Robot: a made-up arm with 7 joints.
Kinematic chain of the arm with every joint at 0, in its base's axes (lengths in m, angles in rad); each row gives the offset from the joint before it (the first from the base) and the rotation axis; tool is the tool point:
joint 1: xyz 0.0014 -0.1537 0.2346 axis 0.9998 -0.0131 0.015
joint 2: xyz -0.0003 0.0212 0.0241 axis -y
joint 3: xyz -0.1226 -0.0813 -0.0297 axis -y
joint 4: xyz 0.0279 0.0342 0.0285 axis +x
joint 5: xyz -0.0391 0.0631 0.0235 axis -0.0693 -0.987 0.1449
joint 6: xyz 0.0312 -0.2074 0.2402 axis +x
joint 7: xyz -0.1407 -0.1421 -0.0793 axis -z
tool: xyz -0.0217 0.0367 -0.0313
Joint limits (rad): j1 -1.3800..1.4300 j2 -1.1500..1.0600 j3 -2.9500..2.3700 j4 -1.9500..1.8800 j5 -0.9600..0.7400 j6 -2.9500..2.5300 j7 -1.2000..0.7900
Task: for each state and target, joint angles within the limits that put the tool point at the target. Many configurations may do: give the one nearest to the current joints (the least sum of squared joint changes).
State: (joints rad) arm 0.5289 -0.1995 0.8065 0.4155 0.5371 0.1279 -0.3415
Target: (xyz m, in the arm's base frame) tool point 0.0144 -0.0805 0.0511
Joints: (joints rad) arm 0.8941 -0.0411 1.4909 1.2541 0.7400 0.5778 -0.4038
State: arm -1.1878 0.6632 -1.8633 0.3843 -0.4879 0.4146 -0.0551
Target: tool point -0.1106 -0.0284 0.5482
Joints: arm -1.3800 0.6727 -1.0754 -0.0353 -0.1774 -0.0848 -0.3046
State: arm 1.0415 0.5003 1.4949 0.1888 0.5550 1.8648 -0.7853
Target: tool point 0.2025 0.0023 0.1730
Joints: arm 1.3589 1.0600 2.1305 0.0882 0.7400 2.0194 -0.8552
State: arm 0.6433 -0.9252 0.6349 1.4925 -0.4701 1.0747 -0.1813
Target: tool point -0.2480 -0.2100 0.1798
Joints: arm 0.6205 -1.0022 0.9732 1.8800 0.1061 0.8721 -0.2329
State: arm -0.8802 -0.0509 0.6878 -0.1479 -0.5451 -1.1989 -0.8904
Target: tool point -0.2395 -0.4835 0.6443
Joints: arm -0.3073 -0.2177 0.6524 0.3346 -0.5762 -1.2330 -1.0163
